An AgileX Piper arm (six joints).
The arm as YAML. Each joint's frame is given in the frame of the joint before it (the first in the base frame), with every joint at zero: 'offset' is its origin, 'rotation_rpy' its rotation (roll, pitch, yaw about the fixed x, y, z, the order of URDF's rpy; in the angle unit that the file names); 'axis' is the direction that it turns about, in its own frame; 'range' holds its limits. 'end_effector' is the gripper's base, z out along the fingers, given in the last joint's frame.
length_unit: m
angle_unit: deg
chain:
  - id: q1
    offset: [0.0, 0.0, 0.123]
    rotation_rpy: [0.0, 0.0, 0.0]
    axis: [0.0, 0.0, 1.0]
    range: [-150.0, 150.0]
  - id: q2
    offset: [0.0, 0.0, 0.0]
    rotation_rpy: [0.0, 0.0, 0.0]
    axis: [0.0, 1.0, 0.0]
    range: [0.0, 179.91]
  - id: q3
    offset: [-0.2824, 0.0, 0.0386]
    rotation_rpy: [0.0, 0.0, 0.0]
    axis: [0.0, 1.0, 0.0]
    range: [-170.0, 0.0]
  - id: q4
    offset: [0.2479, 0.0, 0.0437]
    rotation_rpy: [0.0, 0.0, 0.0]
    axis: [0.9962, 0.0, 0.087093]
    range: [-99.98, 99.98]
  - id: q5
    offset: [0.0, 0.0, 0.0]
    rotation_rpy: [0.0, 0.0, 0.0]
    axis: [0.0, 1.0, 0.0]
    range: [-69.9, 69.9]
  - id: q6
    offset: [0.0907, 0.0, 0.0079]
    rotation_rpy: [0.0, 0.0, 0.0]
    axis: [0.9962, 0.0, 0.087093]
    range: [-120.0, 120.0]
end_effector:
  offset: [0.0, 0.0, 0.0]
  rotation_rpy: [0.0, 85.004, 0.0]
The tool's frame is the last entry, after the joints.
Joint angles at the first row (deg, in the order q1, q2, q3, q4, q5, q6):
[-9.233, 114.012, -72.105, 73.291, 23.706, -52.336]
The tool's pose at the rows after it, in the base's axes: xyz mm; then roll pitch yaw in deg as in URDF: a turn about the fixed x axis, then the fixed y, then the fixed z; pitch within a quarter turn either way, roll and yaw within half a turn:
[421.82 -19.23 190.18 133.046 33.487 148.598]
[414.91 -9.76 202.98 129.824 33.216 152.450]
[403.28 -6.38 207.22 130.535 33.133 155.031]
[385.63 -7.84 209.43 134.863 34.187 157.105]
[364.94 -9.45 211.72 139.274 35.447 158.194]
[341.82 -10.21 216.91 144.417 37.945 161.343]
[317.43 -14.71 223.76 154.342 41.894 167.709]
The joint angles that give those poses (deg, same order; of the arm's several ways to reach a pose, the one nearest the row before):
[-9.233, 112.778, -72.632, 78.795, 33.029, -54.842]
[-9.141, 111.155, -72.509, 78.371, 39.115, -55.509]
[-9.141, 108.975, -70.315, 76.814, 40.654, -55.654]
[-9.245, 105.306, -66.151, 73.824, 38.299, -55.654]
[-9.244, 100.902, -61.110, 71.490, 34.803, -55.654]
[-9.246, 95.779, -56.065, 68.693, 31.897, -56.807]
[-9.245, 89.866, -51.232, 61.997, 26.968, -56.702]

